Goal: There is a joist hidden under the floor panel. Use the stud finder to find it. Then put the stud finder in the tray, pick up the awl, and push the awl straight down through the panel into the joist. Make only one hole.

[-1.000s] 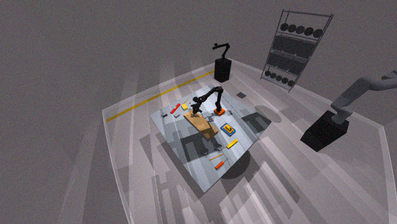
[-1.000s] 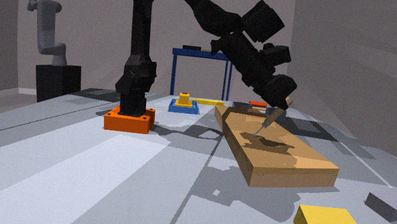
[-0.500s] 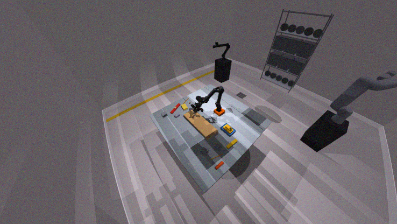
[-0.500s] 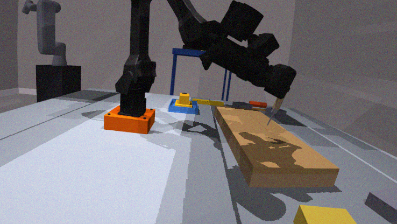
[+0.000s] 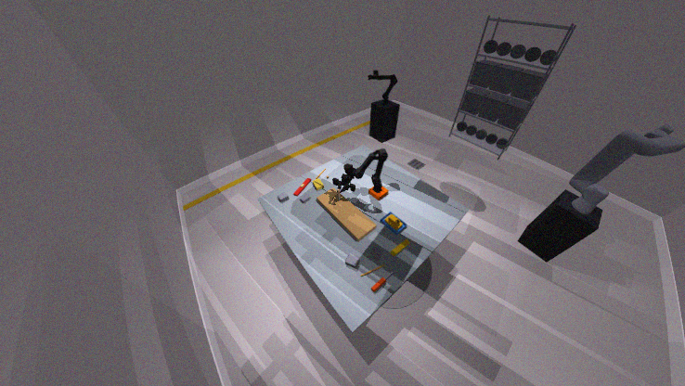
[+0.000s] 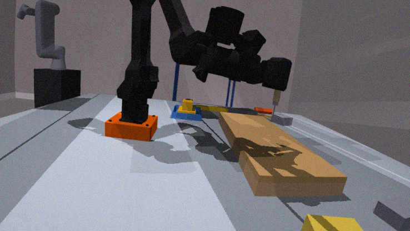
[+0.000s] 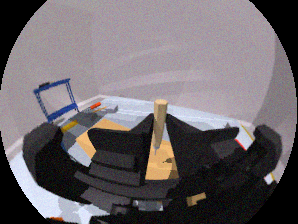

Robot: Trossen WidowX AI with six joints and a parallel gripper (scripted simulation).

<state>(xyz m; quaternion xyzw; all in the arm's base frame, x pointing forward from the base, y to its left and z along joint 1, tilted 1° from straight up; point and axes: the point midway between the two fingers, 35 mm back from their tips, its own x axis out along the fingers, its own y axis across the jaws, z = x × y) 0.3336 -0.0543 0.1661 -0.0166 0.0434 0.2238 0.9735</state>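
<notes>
My gripper tip is now 50 mm above the awl. Also, from my gripper tip: yellow stud finder (380 mm to the left, 250 mm behind, 150 mm below); yellow block (350 mm to the right, 180 mm below); red bar (420 mm to the right, 180 mm below, 130 mm ahead).
</notes>
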